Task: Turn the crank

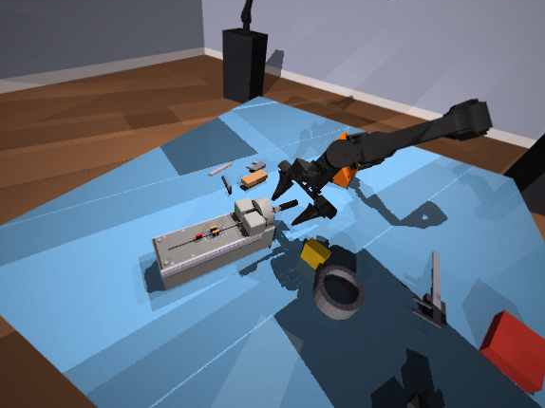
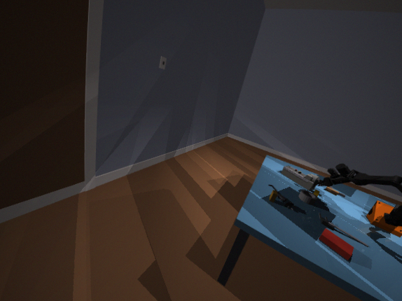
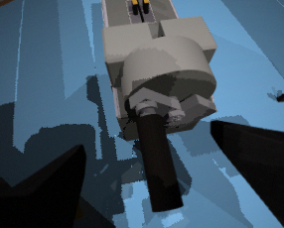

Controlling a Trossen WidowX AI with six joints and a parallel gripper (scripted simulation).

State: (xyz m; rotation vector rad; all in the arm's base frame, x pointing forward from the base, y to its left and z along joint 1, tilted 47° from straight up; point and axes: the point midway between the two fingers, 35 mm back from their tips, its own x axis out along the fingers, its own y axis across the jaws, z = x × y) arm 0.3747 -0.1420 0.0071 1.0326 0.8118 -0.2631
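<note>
Right now my gripper tip is 2 cm below the dark crank handle, 2 cm past it and 1 cm to the right of it. Also, from my gripper tip: yellow block (11 cm to the left, 6 cm below, 3 cm ahead); then red pointer (15 cm ahead, 13 cm to the right, 1 cm below); then brown block (16 cm to the right, 16 cm behind, 8 cm below).
</note>
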